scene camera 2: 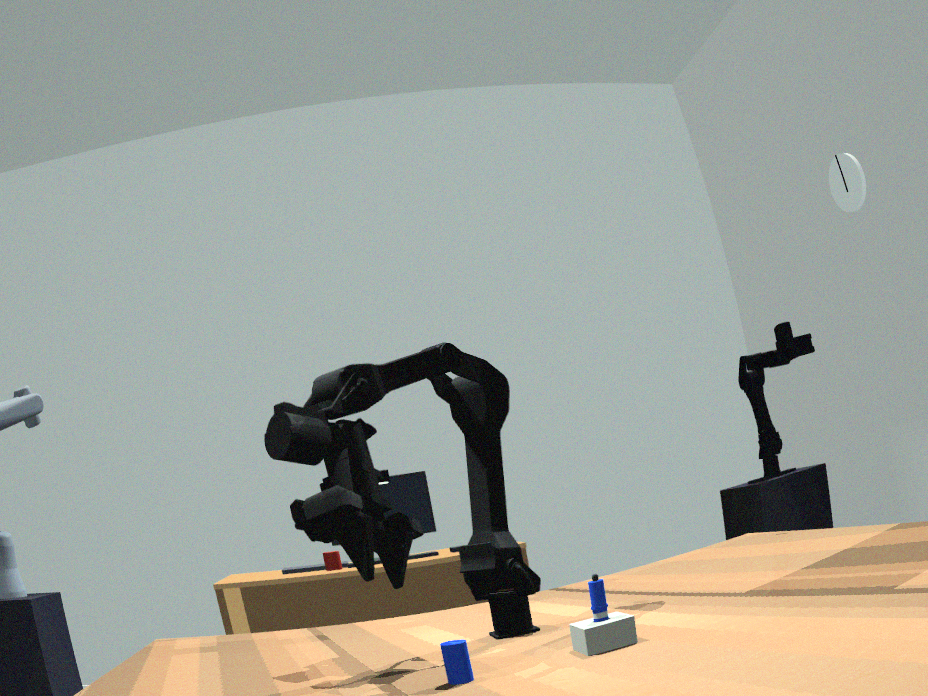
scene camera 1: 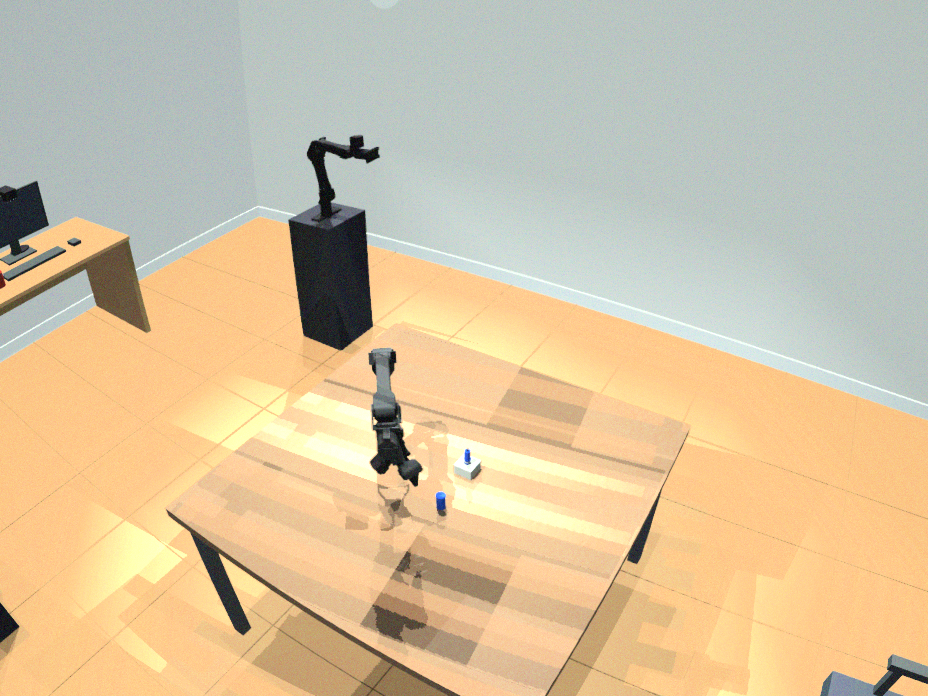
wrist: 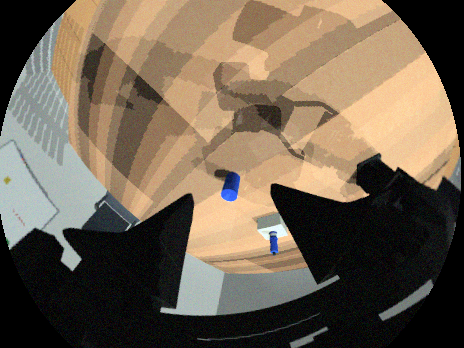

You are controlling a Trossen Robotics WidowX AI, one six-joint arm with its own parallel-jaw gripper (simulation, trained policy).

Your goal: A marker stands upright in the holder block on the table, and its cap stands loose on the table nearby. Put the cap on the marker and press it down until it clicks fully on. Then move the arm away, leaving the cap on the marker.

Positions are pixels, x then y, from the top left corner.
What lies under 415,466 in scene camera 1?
The gripper.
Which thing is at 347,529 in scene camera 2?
The gripper.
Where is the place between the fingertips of the gripper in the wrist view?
232,193
